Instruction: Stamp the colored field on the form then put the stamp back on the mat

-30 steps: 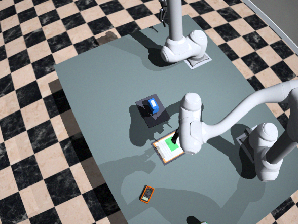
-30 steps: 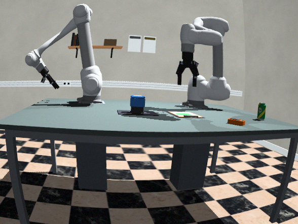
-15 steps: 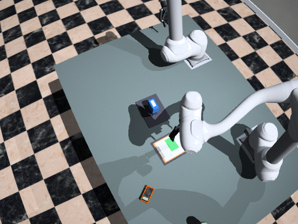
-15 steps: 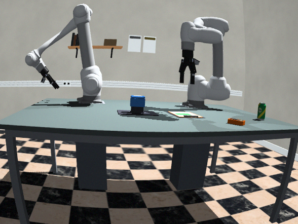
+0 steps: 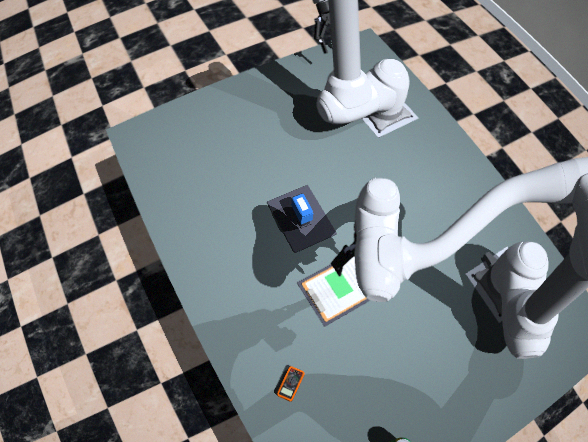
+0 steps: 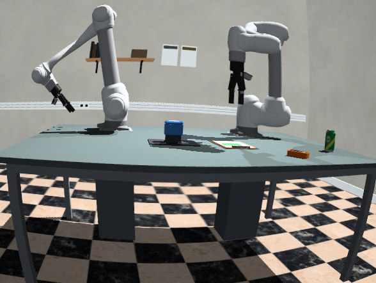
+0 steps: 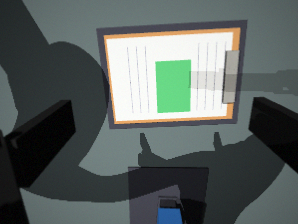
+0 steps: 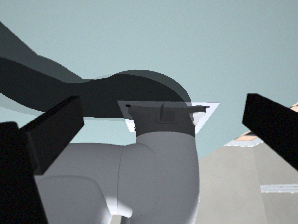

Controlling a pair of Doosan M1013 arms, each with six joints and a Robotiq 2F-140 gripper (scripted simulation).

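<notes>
The blue stamp is 31 cm to the right of my left hand, 16 cm below it and 3 cm ahead of it. From my left hand the other things lie so: dark mat 31 cm to the right, 21 cm below, 3 cm ahead; green can 57 cm to the left, 15 cm below, 14 cm ahead; orange multimeter 34 cm ahead, 22 cm to the left, 20 cm below.
</notes>
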